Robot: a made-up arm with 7 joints. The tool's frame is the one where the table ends. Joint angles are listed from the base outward.
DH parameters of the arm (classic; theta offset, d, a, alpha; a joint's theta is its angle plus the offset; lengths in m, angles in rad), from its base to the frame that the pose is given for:
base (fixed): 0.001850 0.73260 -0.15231 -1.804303
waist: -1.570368 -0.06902 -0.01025 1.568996
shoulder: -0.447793 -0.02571 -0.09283 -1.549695
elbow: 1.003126 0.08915 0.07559 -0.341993
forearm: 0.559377 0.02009 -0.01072 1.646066
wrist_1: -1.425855 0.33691 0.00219 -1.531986
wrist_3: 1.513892 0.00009 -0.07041 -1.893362
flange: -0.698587 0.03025 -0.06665 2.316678
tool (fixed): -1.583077 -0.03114 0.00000 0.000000
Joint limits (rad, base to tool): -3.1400..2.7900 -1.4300..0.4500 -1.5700..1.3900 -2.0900..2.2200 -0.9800..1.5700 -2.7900..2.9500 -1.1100..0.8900
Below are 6 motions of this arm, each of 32 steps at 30 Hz.
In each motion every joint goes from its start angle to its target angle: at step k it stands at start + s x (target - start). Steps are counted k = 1, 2, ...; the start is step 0. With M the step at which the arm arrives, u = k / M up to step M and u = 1 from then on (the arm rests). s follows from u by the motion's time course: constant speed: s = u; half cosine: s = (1 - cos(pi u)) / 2; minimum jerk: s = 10 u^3 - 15 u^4 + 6 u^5.
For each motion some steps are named. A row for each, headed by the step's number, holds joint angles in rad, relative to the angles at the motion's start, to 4 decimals.
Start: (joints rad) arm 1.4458 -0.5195 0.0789 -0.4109 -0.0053 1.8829 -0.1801
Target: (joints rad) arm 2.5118 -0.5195 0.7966 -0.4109 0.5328 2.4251 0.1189
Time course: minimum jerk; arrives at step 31
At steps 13, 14, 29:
13: 0.3746 0.0000 0.2522 0.0000 0.1891 0.1905 0.1051
14: 0.4369 0.0000 0.2941 0.0000 0.2205 0.2222 0.1225
29: 1.0634 0.0000 0.7160 0.0000 0.5368 0.5409 0.2983

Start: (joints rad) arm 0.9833 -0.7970 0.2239 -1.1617 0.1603 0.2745 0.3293
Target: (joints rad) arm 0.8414 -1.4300 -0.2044 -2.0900 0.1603 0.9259 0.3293
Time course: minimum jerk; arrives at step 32
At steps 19, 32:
19: -0.0953 -0.4252 -0.2877 -0.6235 0.0000 0.4375 0.0000
32: -0.1419 -0.6330 -0.4283 -0.9283 0.0000 0.6514 0.0000

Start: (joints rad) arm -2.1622 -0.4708 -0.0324 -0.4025 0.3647 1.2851 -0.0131
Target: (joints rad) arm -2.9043 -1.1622 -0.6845 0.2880 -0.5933 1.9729 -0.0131
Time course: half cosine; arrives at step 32
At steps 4, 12, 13, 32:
4: -0.0282 -0.0263 -0.0248 0.0263 -0.0365 0.0262 0.0000
12: -0.2291 -0.2134 -0.2013 0.2131 -0.2957 0.2123 0.0000
13: -0.2633 -0.2453 -0.2314 0.2450 -0.3400 0.2441 0.0000
32: -0.7421 -0.6914 -0.6521 0.6905 -0.9580 0.6878 0.0000

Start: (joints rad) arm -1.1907 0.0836 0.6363 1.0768 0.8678 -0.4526 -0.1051
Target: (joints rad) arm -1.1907 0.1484 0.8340 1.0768 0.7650 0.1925 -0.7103
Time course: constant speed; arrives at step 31
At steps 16, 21, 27, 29, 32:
16: 0.0000 0.0334 0.1020 0.0000 -0.0531 0.3330 -0.3124
21: 0.0000 0.0439 0.1339 0.0000 -0.0696 0.4370 -0.4100
27: 0.0000 0.0564 0.1722 0.0000 -0.0895 0.5619 -0.5271
29: 0.0000 0.0606 0.1849 0.0000 -0.0962 0.6035 -0.5662
32: 0.0000 0.0648 0.1977 0.0000 -0.1028 0.6451 -0.6052

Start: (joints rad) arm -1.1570 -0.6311 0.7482 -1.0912 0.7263 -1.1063 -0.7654
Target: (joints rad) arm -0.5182 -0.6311 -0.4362 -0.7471 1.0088 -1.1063 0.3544
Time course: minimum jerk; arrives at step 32
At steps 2, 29, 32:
2: 0.0014 0.0000 -0.0026 0.0008 0.0006 0.0000 0.0025
29: 0.6342 0.0000 -1.1760 0.3416 0.2805 0.0000 1.1118
32: 0.6388 0.0000 -1.1844 0.3441 0.2825 0.0000 1.1198

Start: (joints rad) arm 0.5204 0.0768 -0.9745 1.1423 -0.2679 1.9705 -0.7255
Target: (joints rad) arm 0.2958 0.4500 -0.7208 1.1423 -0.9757 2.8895 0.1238
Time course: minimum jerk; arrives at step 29
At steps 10, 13, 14, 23, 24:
10: -0.0510 0.0848 0.0576 0.0000 -0.1608 0.2088 0.1930
13: -0.0907 0.1507 0.1024 0.0000 -0.2857 0.3710 0.3429
14: -0.1050 0.1745 0.1187 0.0000 -0.3310 0.4298 0.3972
23: -0.2104 0.3496 0.2376 0.0000 -0.6630 0.8608 0.7955
24: -0.2159 0.3587 0.2438 0.0000 -0.6803 0.8832 0.8163

